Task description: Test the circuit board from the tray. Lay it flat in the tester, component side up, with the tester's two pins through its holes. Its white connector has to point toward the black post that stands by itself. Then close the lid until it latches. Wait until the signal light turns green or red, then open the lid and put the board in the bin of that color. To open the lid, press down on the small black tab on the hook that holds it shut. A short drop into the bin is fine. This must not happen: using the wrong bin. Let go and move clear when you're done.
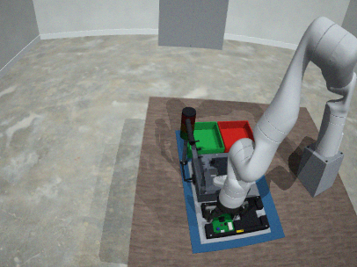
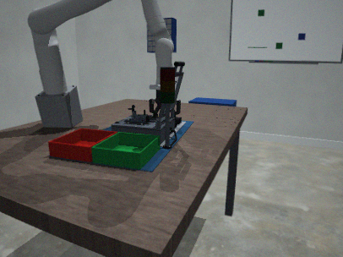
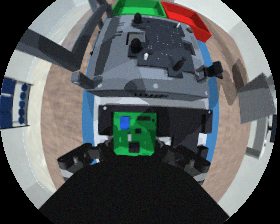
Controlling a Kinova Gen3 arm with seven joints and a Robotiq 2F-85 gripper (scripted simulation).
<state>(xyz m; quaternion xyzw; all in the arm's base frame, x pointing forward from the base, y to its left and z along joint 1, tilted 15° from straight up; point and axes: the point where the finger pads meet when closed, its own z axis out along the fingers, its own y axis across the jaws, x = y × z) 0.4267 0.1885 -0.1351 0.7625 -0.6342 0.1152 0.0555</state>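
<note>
Now: hand 110 mm short of the clear lid, 150 mm to the left of it and 160 mm below it. From my hand the other things lie so: green circuit board: right at my hand; then red bin: 80 mm behind, 390 mm to the right, 10 mm below; then green bin: 70 mm ahead, 360 mm to the right, 10 mm below.
</note>
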